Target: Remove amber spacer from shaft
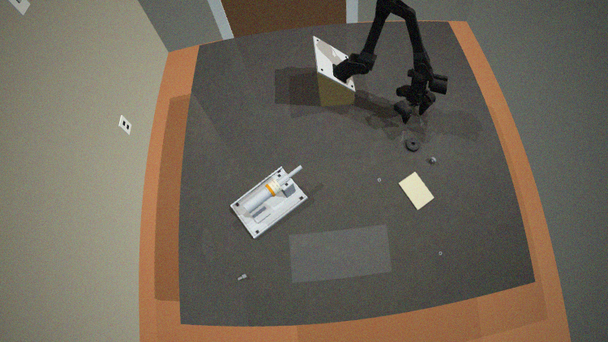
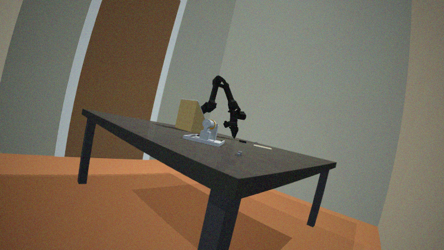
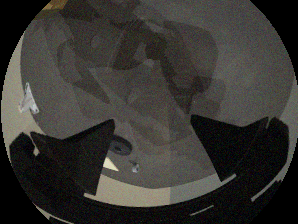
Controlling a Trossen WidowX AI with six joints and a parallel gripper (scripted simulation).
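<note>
Now: gripper tip 11 cm short of the dark ring, 1 cm to the left of it and 1 cm above it. Also, from my gripper tip: small grey nut: 18 cm ahead, 6 cm to the left; then cream card: 29 cm ahead, 3 cm to the right, 1 cm below; then pale shaft: 49 cm to the right, 26 cm ahead, 6 cm above.
</note>
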